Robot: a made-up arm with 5 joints. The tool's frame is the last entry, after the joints. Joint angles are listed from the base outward. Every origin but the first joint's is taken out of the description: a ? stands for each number. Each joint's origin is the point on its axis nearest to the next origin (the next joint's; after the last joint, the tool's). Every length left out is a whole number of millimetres.
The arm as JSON. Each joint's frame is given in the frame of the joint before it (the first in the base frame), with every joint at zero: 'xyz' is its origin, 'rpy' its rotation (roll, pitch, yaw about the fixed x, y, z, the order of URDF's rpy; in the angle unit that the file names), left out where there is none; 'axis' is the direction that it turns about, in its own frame. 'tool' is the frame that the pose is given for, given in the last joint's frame.
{
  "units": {
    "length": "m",
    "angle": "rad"
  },
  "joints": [
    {
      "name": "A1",
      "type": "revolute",
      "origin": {
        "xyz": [
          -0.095,
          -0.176,
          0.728
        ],
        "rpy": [
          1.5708,
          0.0,
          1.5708
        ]
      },
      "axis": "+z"
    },
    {
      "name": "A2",
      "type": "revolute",
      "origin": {
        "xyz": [
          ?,
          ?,
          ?
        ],
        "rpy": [
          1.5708,
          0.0,
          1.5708
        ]
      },
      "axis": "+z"
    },
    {
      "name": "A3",
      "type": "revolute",
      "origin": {
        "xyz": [
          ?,
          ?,
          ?
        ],
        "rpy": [
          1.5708,
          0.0,
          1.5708
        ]
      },
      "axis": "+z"
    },
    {
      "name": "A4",
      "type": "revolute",
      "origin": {
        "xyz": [
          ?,
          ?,
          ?
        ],
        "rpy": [
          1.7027,
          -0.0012,
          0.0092
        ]
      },
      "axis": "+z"
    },
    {
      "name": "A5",
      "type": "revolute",
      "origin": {
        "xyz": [
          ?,
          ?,
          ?
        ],
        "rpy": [
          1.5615,
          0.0,
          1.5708
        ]
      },
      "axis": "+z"
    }
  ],
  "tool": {
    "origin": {
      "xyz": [
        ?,
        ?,
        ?
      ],
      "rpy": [
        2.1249,
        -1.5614,
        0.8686
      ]
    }
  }
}
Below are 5 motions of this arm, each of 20 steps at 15 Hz.
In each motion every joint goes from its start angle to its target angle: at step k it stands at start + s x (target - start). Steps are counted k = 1, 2, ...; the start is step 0. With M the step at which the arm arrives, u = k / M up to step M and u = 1 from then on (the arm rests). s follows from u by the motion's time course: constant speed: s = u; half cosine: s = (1 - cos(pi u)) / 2; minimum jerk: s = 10 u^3 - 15 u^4 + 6 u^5.
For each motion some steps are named. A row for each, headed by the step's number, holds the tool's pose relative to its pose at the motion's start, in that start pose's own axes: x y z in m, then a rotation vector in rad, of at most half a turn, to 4 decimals.
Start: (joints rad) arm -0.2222 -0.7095 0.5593 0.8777 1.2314
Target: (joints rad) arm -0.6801 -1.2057 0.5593 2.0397 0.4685
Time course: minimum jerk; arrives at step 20
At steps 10, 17, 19, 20:
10: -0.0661 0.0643 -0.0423 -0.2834 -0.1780 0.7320
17: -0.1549 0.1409 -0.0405 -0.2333 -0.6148 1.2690
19: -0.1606 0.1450 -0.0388 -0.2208 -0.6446 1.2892
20: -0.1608 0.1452 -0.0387 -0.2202 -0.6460 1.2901

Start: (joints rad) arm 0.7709 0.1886 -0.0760 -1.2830 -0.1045
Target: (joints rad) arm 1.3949 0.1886 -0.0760 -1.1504 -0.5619
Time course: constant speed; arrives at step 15
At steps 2, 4, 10, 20:
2: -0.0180 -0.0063 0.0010 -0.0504 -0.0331 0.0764
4: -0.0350 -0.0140 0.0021 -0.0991 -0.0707 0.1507
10: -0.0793 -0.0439 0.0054 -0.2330 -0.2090 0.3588
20: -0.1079 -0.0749 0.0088 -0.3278 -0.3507 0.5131

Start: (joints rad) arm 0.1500 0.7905 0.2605 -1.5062 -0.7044
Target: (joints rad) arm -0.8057 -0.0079 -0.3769 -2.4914 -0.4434
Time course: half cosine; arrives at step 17
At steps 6, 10, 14, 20:
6: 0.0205 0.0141 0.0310 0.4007 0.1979 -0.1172
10: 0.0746 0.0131 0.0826 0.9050 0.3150 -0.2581
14: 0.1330 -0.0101 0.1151 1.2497 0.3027 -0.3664
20: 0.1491 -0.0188 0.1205 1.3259 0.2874 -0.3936

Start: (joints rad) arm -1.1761 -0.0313 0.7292 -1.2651 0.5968
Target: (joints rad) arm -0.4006 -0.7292 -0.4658 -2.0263 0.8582
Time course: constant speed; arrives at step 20
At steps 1, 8, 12, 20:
1: -0.0074 0.0061 0.0037 0.0674 -0.0221 0.0007
8: -0.0777 0.0375 0.0372 0.5867 -0.1029 0.1292
12: -0.1330 0.0387 0.0586 0.8906 -0.0807 0.2997
20: -0.2609 -0.0181 0.0833 1.4040 0.1227 0.8395

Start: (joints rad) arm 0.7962 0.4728 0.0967 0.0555 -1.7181
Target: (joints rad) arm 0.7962 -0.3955 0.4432 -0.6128 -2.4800
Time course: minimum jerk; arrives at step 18
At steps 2, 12, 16, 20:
2: -0.0009 -0.0018 -0.0001 -0.0095 -0.0047 -0.0031
12: -0.0899 -0.0979 0.0169 -0.8254 -0.2009 -0.2620
16: -0.1191 -0.1098 0.0296 -1.0774 -0.1981 -0.3261
20: -0.1209 -0.1103 0.0304 -1.0924 -0.1971 -0.3295

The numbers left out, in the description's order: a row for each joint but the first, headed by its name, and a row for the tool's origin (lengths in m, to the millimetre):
A2: 0.153 -0.004 0.0
A3: 0.131 0.071 0.0
A4: 0.005 0.053 0.0
A5: 0.077 -0.031 0.0
tool: -0.083 -0.031 0.0

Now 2 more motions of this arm.
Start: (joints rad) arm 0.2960 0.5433 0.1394 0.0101 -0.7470
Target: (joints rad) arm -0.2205 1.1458 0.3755 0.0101 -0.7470
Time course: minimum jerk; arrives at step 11
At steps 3, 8, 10, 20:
3: 0.0052 0.0129 -0.0193 -0.0434 0.0652 0.0549
8: 0.0097 0.0543 -0.1430 -0.1861 0.5011 0.3058
10: 0.0064 0.0560 -0.1632 -0.1911 0.5799 0.3338
20: 0.0061 0.0561 -0.1643 -0.1912 0.5841 0.3351

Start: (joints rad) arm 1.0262 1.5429 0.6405 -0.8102 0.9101
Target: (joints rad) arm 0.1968 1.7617 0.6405 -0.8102 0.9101
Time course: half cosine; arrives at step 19
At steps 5, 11, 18, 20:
5: 0.0193 -0.0021 0.0344 0.1126 -0.0453 -0.0665
11: 0.0571 -0.0328 0.1354 0.4465 -0.1768 -0.2331
18: 0.0660 -0.0811 0.2112 0.7244 -0.2874 -0.3402
20: 0.0660 -0.0821 0.2125 0.7296 -0.2895 -0.3420

